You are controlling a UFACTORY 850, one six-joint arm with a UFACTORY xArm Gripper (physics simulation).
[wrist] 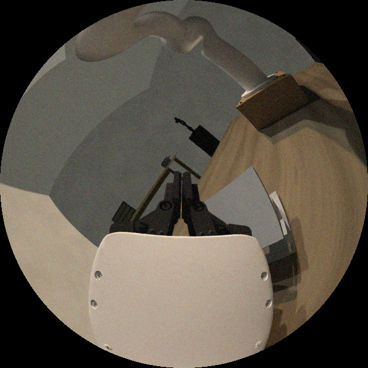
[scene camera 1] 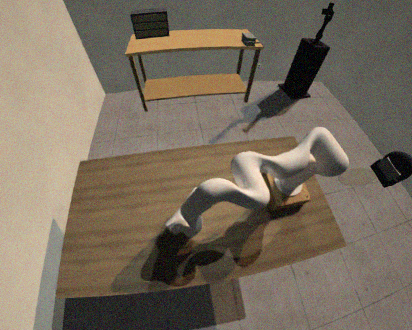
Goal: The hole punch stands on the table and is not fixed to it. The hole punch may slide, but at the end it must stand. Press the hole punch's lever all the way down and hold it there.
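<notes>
The hole punch stands on the wooden table (scene camera 1: 115, 200) (wrist: 310, 200). Its broad light grey lever (wrist: 245, 210) shows in the wrist view, right of the fingers, above a dark base (wrist: 282, 267) with white parts along its side. How far down the lever is cannot be read clearly. My gripper (scene camera 1: 167, 255) (wrist: 181, 182) is shut and empty, beside the lever's left edge in the wrist view; whether it touches the lever cannot be told. In the scene view, the dark gripper, the hole punch and shadows merge near the table's front edge.
The arm's wooden base block (scene camera 1: 292, 200) (wrist: 272, 102) is at the table's right side. A dark grey mat (scene camera 1: 135, 307) lies past the front edge. A side table (scene camera 1: 200, 40) and a black pedestal (scene camera 1: 306, 65) stand at the back. A pale wall (scene camera 1: 45, 100) rises at the left.
</notes>
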